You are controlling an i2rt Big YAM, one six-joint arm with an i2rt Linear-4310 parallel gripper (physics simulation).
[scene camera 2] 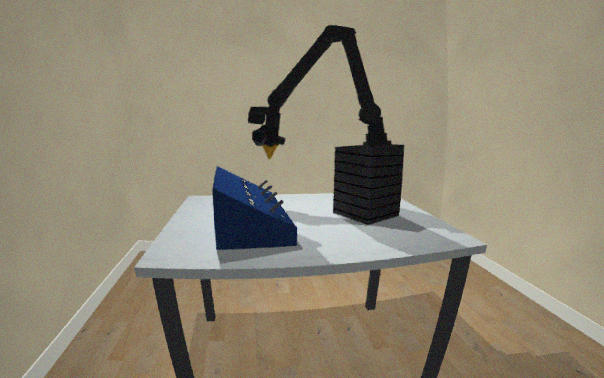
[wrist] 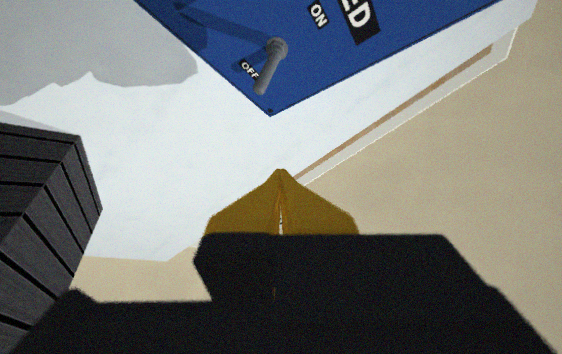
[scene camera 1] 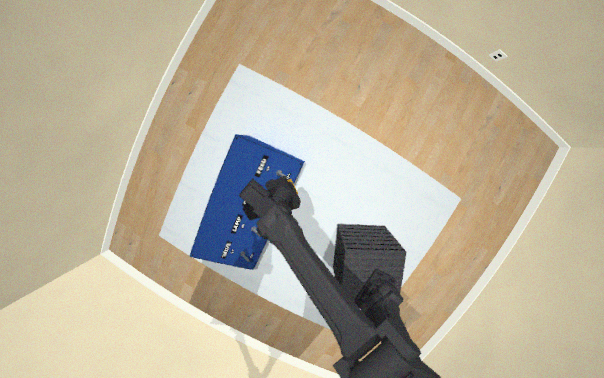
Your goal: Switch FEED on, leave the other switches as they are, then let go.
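Where they show: gripper, fingertip midpoint: [scene camera 2: 269, 158] [wrist: 280, 176] [scene camera 1: 289, 180]; arm's base at its link origin: [scene camera 2: 376, 145] [scene camera 1: 376, 288].
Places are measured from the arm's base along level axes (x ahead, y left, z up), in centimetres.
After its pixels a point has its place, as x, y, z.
Note:
The blue switch box [scene camera 1: 220, 200] @(59.9, 4.1, -12.4) [scene camera 2: 255, 227] @(49.3, 29.6, -22.6) [wrist: 320, 55] @(49.8, -16.5, -18.5) has a sloped panel with several grey levers. The FEED lever [scene camera 1: 281, 173] @(45.8, -14.3, -18.2) [wrist: 268, 70] @(45.1, -13.7, -17.5) leans toward its OFF mark, beside the FEED label [scene camera 1: 261, 166] @(53.1, -13.1, -16.6) [wrist: 359, 20] @(53.2, -15.5, -16.7). The LAMP lever [scene camera 1: 256, 231] @(43.4, 9.6, -18.0) and VALVE lever [scene camera 1: 246, 256] @(42.1, 21.3, -18.0) show in scene camera 1; the arm hides the DRIVE switch there. My gripper [scene camera 2: 270, 158] @(42.1, -15.5, -7.5) [wrist: 280, 176] @(42.1, -15.5, -7.5) is shut and empty, its yellow fingertips together and pointing down. It hangs above the box, clear of the levers.
The box stands on the white table [scene camera 1: 375, 185] @(11.1, -27.5, -29.4) [scene camera 2: 175, 240] @(76.4, 22.4, -29.4) [wrist: 150, 150] @(19.5, -14.3, -29.4). The dark ribbed pedestal [scene camera 1: 370, 250] @(8.8, -9.8, -2.2) [scene camera 2: 367, 185] @(7.8, 10.7, -14.5) [wrist: 40, 200] @(15.3, -6.5, -18.0) carries the arm's base. In scene camera 1 the forearm [scene camera 1: 320, 280] @(29.5, -10.9, 35.6) reaches from the pedestal side over the box.

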